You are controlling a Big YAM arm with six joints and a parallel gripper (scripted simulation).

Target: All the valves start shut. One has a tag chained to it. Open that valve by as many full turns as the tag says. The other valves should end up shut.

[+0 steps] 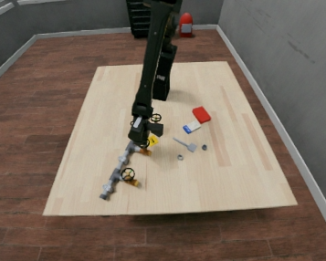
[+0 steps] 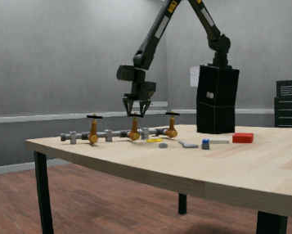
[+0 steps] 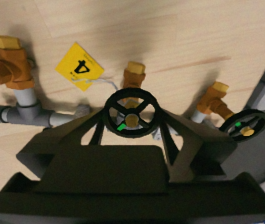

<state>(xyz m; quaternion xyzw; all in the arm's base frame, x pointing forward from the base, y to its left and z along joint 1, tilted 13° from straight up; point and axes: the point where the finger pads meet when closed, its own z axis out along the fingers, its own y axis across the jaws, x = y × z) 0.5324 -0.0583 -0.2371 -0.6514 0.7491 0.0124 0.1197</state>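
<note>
Right now my hand is 120 mm above the yellow tag, 90 mm past it and 30 mm to the right of it. The rest, counted from my hand: blue-and-white block 300 mm to the left, 180 mm behind, 110 mm below; grey flat tool 250 mm to the left, 110 mm below, 50 mm behind; grey part 360 mm to the left, 110 mm below, 30 mm behind.
</note>
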